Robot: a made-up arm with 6 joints.
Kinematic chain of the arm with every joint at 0, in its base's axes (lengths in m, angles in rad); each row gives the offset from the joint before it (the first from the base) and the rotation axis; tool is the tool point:
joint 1: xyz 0 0 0.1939 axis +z
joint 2: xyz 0 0 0 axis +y
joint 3: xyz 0 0 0.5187 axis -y
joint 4: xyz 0 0 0 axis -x
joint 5: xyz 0.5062 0 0 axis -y
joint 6: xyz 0 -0.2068 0 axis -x
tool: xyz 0 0 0
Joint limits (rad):
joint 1: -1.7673..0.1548
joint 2: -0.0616..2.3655
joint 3: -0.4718..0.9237
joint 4: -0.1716..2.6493
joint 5: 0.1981..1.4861
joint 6: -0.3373..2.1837
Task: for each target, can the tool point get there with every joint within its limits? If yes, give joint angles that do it. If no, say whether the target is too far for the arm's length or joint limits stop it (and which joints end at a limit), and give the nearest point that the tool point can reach.
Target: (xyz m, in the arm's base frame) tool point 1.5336 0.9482 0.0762
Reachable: no: too far | nearest point 0.9648 0.3350 0.1227 | short by 0.838 m
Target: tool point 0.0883 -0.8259 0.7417
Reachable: yes | joints -1.5014 0.6124 0.4564 1.7204 0.6380 1.3671
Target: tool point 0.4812 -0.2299 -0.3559
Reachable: yes | joints -0.5987 1.5883 -0.3263 1.9745 0.9911 1.6896
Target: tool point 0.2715 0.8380 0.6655
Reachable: no: joint limits stop it (at a limit: joint 1, joint 2, joint 4) | nearest point 0.4468 0.2542 0.6566 | short by 0.610 m
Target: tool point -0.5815 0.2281 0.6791
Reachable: no: joint limits stop it (at a limit: joint 1, joint 2, joint 3) | nearest point -0.2846 -0.3758 0.4910 | short by 0.699 m
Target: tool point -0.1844 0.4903 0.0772
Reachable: no: joint limits stop it (at a limit: joint 1, joint 2, joint 3, joint 4) | nearest point -0.1744 0.1675 -0.2942 | short by 0.492 m
